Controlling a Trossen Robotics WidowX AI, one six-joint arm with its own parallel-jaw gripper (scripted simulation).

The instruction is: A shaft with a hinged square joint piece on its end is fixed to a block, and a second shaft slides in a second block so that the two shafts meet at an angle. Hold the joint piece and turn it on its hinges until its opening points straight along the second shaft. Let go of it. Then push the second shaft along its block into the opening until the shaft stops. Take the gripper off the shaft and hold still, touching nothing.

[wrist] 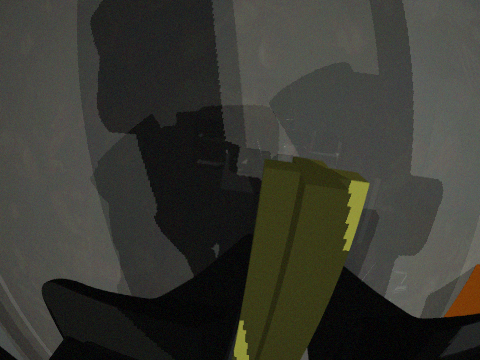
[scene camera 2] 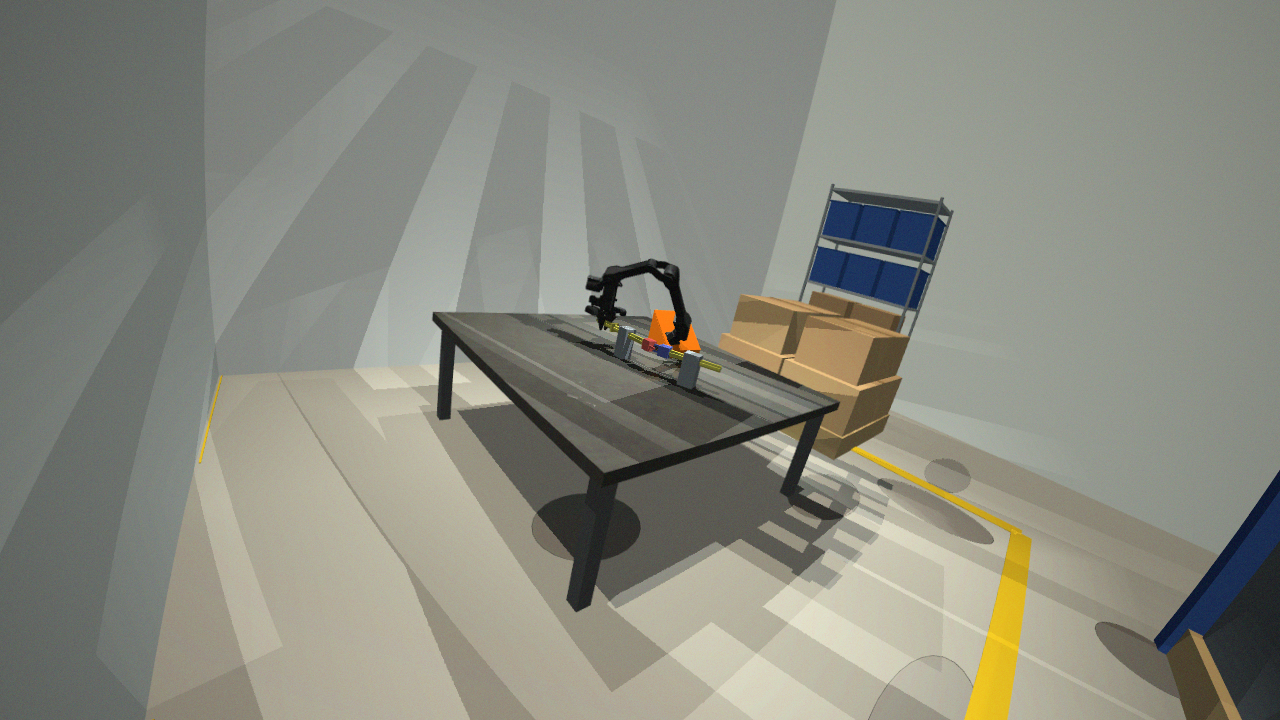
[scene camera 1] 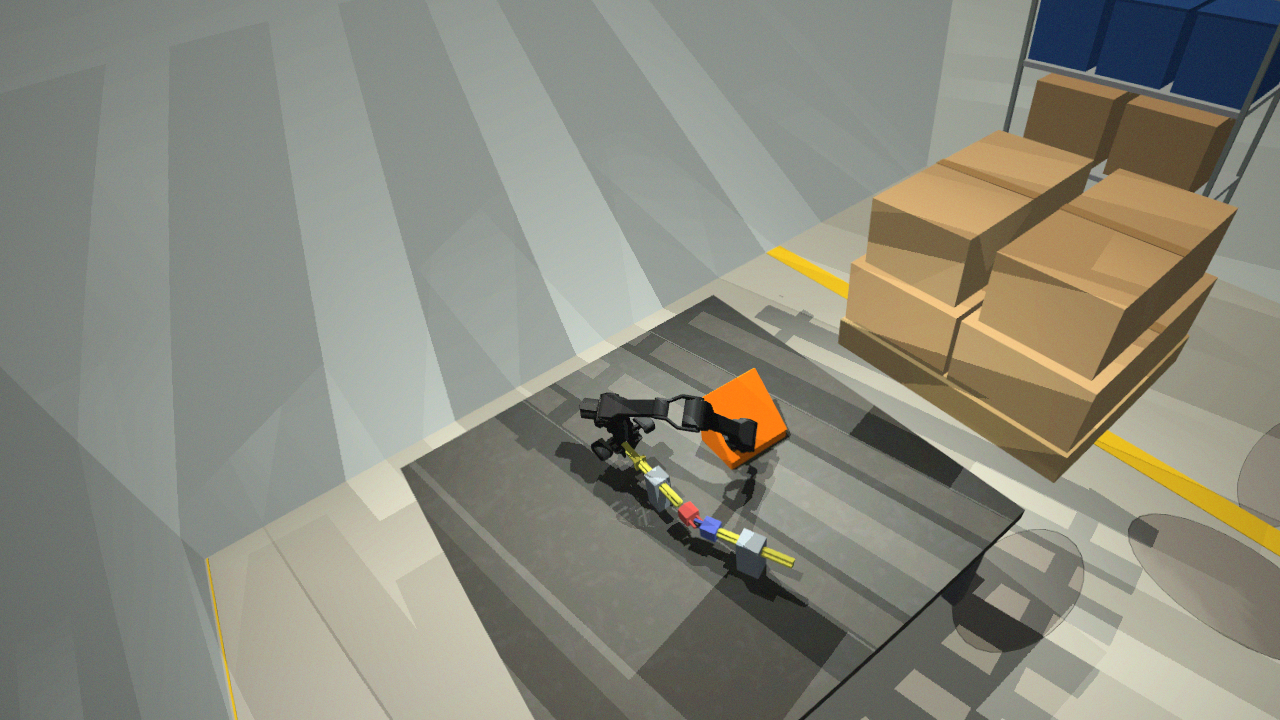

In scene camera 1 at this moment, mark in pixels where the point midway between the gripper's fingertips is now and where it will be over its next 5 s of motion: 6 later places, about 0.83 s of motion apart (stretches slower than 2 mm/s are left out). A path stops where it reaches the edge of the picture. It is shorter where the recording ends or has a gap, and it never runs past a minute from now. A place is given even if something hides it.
My gripper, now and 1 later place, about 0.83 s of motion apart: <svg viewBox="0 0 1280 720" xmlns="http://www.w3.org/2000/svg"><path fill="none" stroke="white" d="M627 454L635 463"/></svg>
